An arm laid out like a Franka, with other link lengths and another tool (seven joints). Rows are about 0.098 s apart.
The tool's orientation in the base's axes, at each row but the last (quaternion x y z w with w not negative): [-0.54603 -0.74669 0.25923 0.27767]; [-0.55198 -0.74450 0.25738 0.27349]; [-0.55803 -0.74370 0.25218 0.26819]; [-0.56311 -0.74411 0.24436 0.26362]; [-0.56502 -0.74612 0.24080 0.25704]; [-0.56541 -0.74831 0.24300 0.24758]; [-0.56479 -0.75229 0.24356 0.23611]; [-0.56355 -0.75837 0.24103 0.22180]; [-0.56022 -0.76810 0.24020 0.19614]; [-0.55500 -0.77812 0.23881 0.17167]
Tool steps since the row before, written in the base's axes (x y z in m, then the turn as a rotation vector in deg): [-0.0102 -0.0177 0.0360 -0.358 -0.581 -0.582]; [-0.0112 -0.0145 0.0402 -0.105 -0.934 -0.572]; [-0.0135 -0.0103 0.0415 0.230 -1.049 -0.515]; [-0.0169 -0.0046 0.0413 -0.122 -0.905 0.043]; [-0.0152 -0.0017 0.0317 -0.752 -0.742 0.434]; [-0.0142 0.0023 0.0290 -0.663 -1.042 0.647]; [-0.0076 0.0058 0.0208 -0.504 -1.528 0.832]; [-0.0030 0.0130 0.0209 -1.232 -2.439 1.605]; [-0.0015 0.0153 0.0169 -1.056 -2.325 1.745]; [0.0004 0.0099 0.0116 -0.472 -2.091 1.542]
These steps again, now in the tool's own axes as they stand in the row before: [-0.0097 -0.0365 -0.0170 -0.545 0.005 0.713]; [-0.0063 -0.0389 -0.0199 -0.944 0.079 0.559]; [-0.0019 -0.0399 -0.0203 -1.127 0.245 0.298]; [0.0042 -0.0404 -0.0190 -0.842 -0.338 0.110]; [0.0054 -0.0320 -0.0138 -0.497 -1.005 0.218]; [0.0084 -0.0284 -0.0130 -0.787 -1.150 0.024]; [0.0092 -0.0173 -0.0118 -1.281 -1.269 -0.170]; [0.0147 -0.0119 -0.0161 -1.913 -2.516 -0.230]; [0.0156 -0.0072 -0.0151 -1.852 -2.434 -0.460]; [0.0093 -0.0035 -0.0116 -1.821 -1.800 -0.645]
